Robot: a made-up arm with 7 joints.
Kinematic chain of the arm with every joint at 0, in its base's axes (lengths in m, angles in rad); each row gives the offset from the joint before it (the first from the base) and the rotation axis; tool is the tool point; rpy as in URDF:
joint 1: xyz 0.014 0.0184 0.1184 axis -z
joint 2: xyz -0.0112 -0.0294 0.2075 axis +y
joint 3: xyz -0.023 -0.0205 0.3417 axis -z
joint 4: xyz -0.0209 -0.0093 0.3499 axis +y
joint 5: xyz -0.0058 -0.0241 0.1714 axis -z
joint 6: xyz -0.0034 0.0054 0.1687 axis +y
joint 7: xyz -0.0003 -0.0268 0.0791 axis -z
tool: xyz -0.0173 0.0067 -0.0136 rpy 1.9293 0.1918 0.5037
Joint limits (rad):
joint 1: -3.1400..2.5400
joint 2: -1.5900..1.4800
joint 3: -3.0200..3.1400
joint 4: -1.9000..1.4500
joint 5: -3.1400..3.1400
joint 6: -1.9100..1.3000
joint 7: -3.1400..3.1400
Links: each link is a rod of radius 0.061 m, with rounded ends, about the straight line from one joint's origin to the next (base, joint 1, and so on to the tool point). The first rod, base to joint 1, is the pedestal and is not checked.
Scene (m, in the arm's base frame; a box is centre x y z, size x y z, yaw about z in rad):
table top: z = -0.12
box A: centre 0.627 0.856 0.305 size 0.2 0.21 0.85 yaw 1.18
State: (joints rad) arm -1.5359 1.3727 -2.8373 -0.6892 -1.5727 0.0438 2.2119
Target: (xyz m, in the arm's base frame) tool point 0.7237 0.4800 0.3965
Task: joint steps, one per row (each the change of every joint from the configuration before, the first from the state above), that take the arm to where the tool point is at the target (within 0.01 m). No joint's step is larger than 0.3 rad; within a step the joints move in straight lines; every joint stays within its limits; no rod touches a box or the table.
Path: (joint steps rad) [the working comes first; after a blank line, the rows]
Joints at the target: -0.9039 1.0619 -2.5546 -1.4508 -1.6189 0.1263 2.1927
Straight joint move there: touches box A.

1: -0.1575 -0.2090 0.0156 -0.2569 0.0283 0.1019 -0.0191
2: -0.1575 -0.2089 0.0156 -0.2568 0.0283 0.1019 -0.0191
3: -0.1575 -0.2090 0.0156 -0.2569 0.0283 0.1020 -0.0191
4: -0.1575 -0.2090 0.0156 -0.2569 0.0283 0.1019 -0.0191
5: 0.2524 0.1050 0.0441 0.0532 -0.0319 -0.0651 0.0114
6: 0.2524 0.1051 0.0441 0.0532 -0.0319 -0.0650 0.0115
7: 0.2524 0.1050 0.0440 0.0531 -0.0319 -0.0650 0.0114
8: 0.2524 0.1050 0.0441 0.0532 -0.0319 -0.0651 0.0115
9: 0.2524 0.1050 0.0440 0.0532 -0.0318 -0.0650 0.0114

